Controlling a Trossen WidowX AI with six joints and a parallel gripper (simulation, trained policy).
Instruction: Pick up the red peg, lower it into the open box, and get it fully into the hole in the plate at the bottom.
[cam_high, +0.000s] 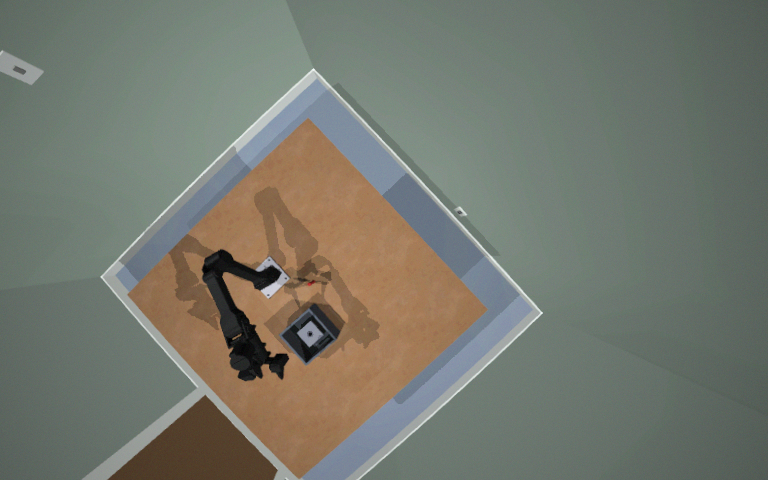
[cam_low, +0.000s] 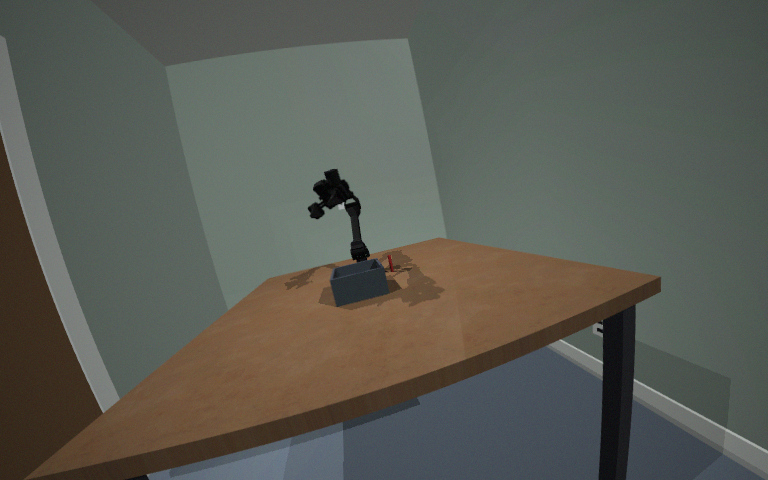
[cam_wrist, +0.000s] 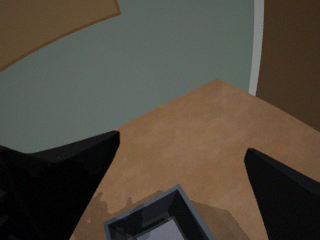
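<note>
My gripper tip is now 130 mm past the red peg, 280 mm to the right of it and 290 mm above it. Round my gripper tip: grey plate 10 mm ahead, 90 mm to the left, 290 mm below; dark grey box 10 mm ahead, 90 mm to the left, 310 mm below.
</note>
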